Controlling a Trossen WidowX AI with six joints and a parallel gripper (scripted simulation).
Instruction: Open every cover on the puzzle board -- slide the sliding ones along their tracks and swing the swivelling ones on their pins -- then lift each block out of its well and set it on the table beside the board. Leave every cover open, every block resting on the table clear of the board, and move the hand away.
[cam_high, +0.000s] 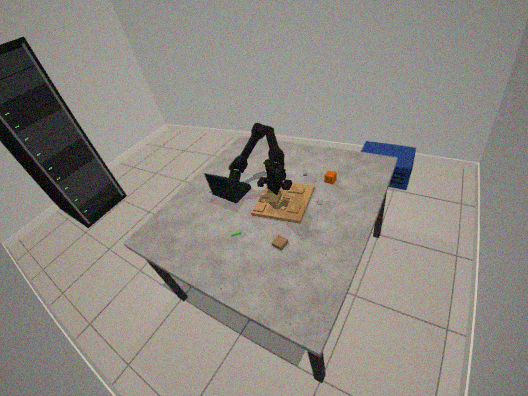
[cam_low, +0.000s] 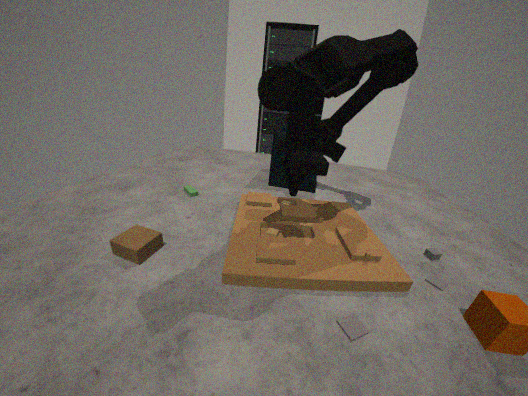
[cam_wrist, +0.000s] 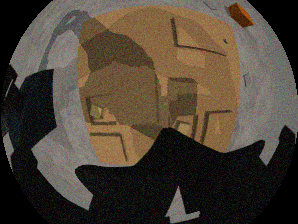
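My gripper tip is 6 cm above the tan puzzle board, 3 cm to the right of it and 1 cm short of it. Also, from my gripper tip: small green piece 29 cm to the right, 10 cm behind, 8 cm below; orange cube 31 cm to the left, 18 cm ahead, 6 cm below; brown block 24 cm to the right, 16 cm ahead, 7 cm below.
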